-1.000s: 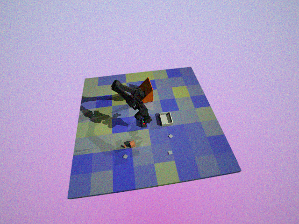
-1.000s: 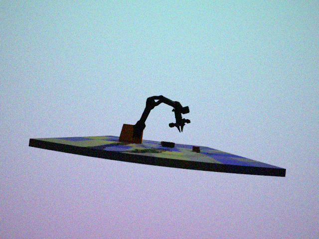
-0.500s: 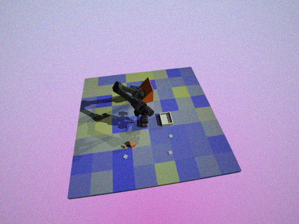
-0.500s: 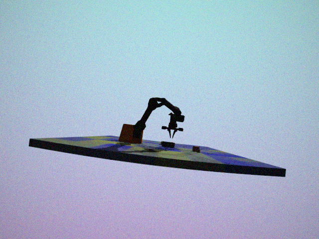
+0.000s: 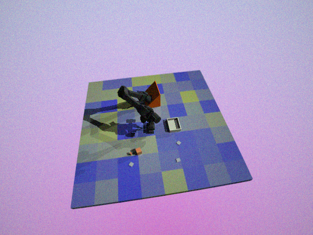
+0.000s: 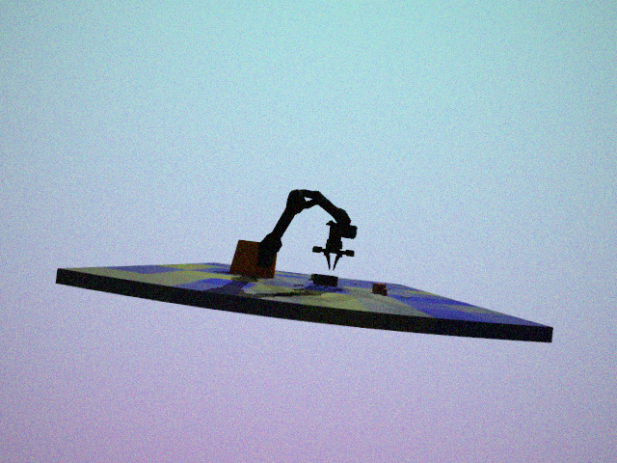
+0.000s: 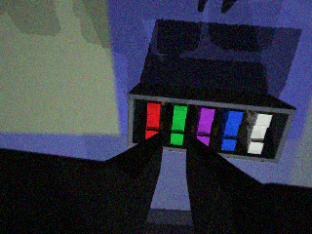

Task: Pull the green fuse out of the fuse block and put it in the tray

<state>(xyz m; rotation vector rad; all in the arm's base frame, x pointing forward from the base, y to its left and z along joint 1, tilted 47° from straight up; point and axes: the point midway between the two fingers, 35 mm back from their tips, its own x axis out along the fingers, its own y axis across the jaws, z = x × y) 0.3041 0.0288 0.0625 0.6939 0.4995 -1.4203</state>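
Right now my gripper tip is 40 mm above the green fuse. Round my gripper tip: blue fuse (40 mm behind, 40 mm below); red fuse (20 mm ahead, 40 mm below); purple fuse (20 mm behind, 40 mm below).
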